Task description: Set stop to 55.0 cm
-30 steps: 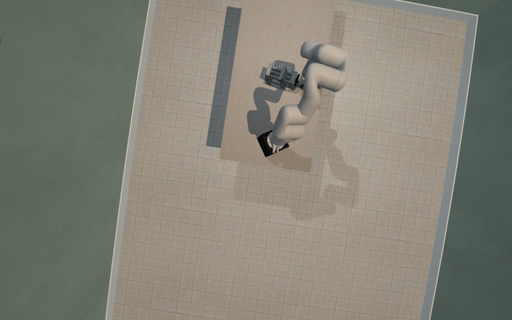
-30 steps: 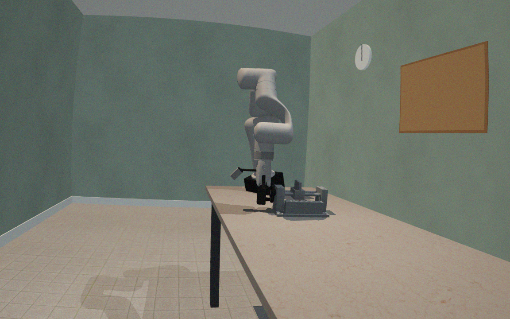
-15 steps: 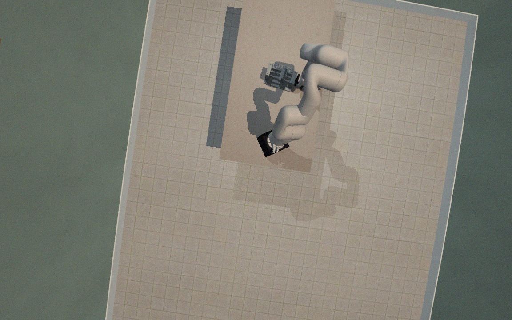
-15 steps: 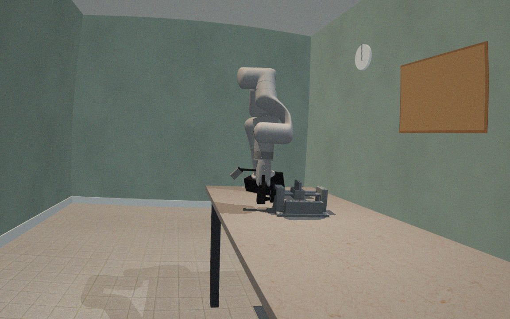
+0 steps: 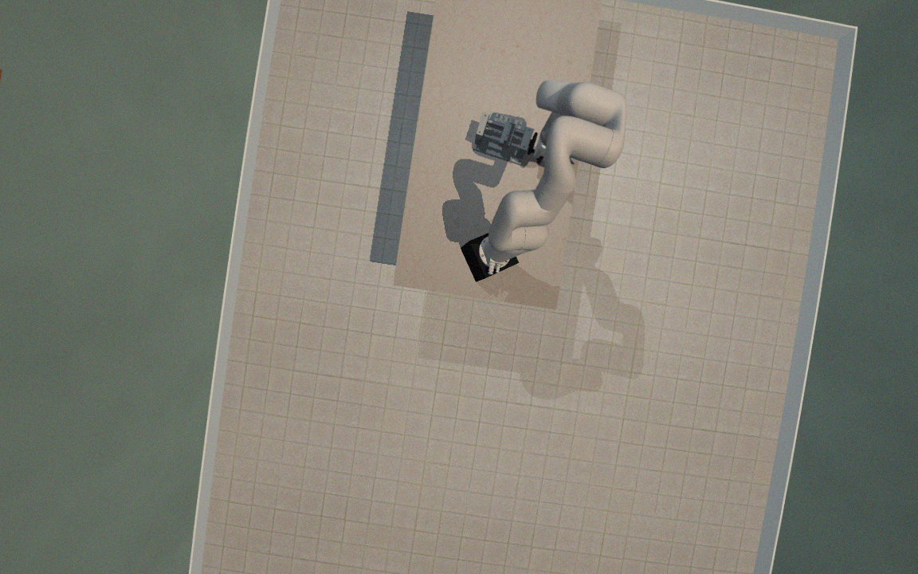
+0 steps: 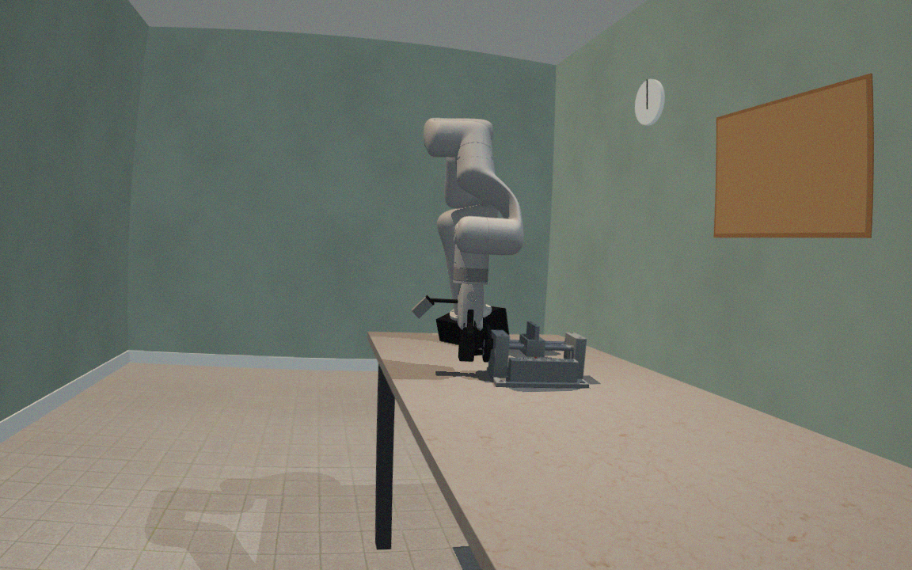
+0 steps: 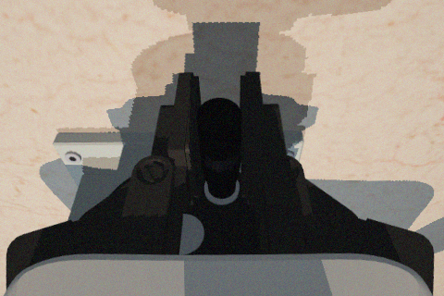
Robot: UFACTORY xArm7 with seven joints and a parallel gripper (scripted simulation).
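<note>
Now: hand 5 cm short of the stop block, 14 cm to the right of it and 4 cm below it. Also, from my hand: crank handle (1 cm to the left); black handwheel (1 cm ahead, 2 cm to the left).
</note>
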